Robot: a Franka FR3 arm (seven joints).
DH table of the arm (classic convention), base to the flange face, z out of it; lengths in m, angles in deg. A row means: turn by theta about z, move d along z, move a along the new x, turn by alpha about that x. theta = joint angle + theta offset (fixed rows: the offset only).
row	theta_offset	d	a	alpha
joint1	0	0.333	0	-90
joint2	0	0	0	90
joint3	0	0.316	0.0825	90
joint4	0	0	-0.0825	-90
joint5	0	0.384	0	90
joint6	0	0	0.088	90
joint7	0	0.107	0	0
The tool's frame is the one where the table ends.
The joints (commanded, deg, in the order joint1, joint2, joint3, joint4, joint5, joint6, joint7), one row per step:
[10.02, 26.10, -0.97, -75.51, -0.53, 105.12, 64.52]
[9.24, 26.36, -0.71, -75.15, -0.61, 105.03, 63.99]
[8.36, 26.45, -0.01, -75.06, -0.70, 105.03, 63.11]
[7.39, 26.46, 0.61, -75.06, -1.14, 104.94, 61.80]
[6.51, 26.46, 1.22, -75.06, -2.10, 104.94, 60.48]
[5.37, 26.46, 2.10, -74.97, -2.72, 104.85, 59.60]
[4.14, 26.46, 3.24, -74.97, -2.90, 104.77, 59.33]
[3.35, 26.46, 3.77, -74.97, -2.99, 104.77, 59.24]
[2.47, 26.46, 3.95, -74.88, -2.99, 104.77, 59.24]
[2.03, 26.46, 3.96, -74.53, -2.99, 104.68, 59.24]
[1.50, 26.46, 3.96, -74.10, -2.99, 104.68, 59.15]
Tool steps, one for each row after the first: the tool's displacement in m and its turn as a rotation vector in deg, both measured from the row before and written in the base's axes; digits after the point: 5 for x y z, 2 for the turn. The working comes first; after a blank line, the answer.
Tool pose at each row, in the base's axes (x y z in m, rotation vector in deg; the steps are taken from these numbers as rounded here):
[0.69127, 0.11170, 0.48265, -158.22, 82.78, -5.26]
[0.69348, 0.10489, 0.48236, -158.22, 82.78, -5.26]
[0.69446, 0.10096, 0.48200, -158.56, 81.83, -5.07]
[0.69522, 0.09458, 0.48175, -159.46, 80.57, -5.13]
[0.69603, 0.08849, 0.48181, -160.81, 79.15, -5.76]
[0.69678, 0.08231, 0.48254, -161.44, 78.32, -5.98]
[0.69708, 0.07817, 0.48261, -161.30, 78.11, -5.61]
[0.69755, 0.07359, 0.48274, -161.05, 78.35, -5.51]
[0.69858, 0.06461, 0.48355, -160.47, 79.33, -5.57]
[0.69947, 0.05929, 0.48638, -160.03, 79.89, -5.91]
[0.70068, 0.05276, 0.49004, -159.51, 80.43, -6.48]

[0.00221, -0.00681, -0.00029, 0.00, 0.00, 0.00]
[0.00098, -0.00393, -0.00036, 0.16, 0.04, 0.65]
[0.00076, -0.00638, -0.00025, -0.25, 0.08, 0.97]
[0.00081, -0.00609, 0.00006, -0.74, -0.08, 1.18]
[0.00075, -0.00618, 0.00073, -0.27, -0.02, 0.65]
[0.00030, -0.00414, 0.00007, 0.30, 0.11, 0.09]
[0.00047, -0.00458, 0.00013, 0.14, 0.00, -0.20]
[0.00103, -0.00898, 0.00081, 0.08, -0.08, -0.72]
[0.00089, -0.00532, 0.00283, 0.04, -0.26, -0.44]
[0.00121, -0.00653, 0.00366, 0.03, -0.42, -0.45]

